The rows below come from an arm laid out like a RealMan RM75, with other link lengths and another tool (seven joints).
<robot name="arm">
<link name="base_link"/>
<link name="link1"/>
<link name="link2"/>
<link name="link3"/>
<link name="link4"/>
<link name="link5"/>
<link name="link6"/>
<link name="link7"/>
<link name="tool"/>
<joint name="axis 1" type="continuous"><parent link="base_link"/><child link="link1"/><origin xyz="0.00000 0.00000 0.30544" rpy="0.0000 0.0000 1.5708"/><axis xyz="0 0 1"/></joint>
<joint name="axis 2" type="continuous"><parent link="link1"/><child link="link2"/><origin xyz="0.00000 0.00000 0.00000" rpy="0.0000 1.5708 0.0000"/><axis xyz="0 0 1"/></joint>
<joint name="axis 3" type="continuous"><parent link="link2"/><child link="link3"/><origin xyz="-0.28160 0.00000 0.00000" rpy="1.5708 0.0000 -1.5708"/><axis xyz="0 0 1"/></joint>
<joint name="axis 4" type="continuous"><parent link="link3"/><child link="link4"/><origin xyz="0.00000 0.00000 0.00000" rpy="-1.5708 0.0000 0.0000"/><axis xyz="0 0 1"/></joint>
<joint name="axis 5" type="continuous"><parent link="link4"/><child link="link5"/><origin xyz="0.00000 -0.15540 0.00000" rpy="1.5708 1.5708 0.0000"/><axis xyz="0 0 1"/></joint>
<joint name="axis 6" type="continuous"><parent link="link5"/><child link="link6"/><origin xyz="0.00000 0.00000 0.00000" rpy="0.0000 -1.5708 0.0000"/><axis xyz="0 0 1"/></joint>
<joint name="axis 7" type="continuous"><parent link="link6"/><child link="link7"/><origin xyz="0.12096 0.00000 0.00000" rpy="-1.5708 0.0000 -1.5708"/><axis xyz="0 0 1"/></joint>
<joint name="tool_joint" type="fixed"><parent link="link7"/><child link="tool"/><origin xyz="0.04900 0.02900 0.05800" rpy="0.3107 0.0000 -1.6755"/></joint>
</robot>
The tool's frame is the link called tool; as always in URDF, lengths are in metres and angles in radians. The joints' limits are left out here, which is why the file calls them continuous.
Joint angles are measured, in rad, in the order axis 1, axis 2, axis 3, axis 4, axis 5, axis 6, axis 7. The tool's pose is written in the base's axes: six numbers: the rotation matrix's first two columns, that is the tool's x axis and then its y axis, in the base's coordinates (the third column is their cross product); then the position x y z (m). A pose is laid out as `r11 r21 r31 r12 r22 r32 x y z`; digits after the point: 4 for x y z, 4 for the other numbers.
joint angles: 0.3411 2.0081 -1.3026 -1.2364 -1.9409 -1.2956 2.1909
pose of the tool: -0.5801 -0.7775 -0.2427 -0.8000 0.5999 -0.0096 0.2172 0.3545 0.0554
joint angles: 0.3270 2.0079 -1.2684 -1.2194 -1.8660 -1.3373 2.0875
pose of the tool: -0.5390 -0.8146 -0.2145 -0.8376 0.5452 0.0343 0.2101 0.3475 0.0609
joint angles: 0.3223 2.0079 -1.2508 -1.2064 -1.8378 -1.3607 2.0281
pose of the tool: -0.5096 -0.8352 -0.2067 -0.8580 0.5114 0.0488 0.2075 0.3438 0.0631
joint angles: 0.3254 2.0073 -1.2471 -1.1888 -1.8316 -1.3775 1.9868
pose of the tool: -0.4844 -0.8522 -0.1980 -0.8727 0.4866 0.0407 0.2066 0.3409 0.0610
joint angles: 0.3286 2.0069 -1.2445 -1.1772 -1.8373 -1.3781 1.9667
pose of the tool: -0.4737 -0.8572 -0.2021 -0.8780 0.4777 0.0319 0.2079 0.3409 0.0599
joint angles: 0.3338 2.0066 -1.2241 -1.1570 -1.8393 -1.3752 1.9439
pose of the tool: -0.4742 -0.8538 -0.2151 -0.8777 0.4778 0.0384 0.2110 0.3436 0.0625
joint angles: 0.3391 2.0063 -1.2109 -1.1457 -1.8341 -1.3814 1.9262
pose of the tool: -0.4681 -0.8568 -0.2163 -0.8815 0.4700 0.0457 0.2104 0.3446 0.0641
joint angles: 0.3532 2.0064 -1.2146 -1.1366 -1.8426 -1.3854 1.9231
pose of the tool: -0.4570 -0.8645 -0.2093 -0.8869 0.4608 0.0329 0.2080 0.3460 0.0611
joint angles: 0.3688 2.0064 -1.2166 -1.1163 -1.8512 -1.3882 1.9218
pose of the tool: -0.4557 -0.8678 -0.1981 -0.8871 0.4610 0.0210 0.2075 0.3476 0.0572
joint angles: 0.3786 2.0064 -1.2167 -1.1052 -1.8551 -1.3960 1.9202
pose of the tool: -0.4524 -0.8720 -0.1869 -0.8888 0.4581 0.0138 0.2063 0.3479 0.0549
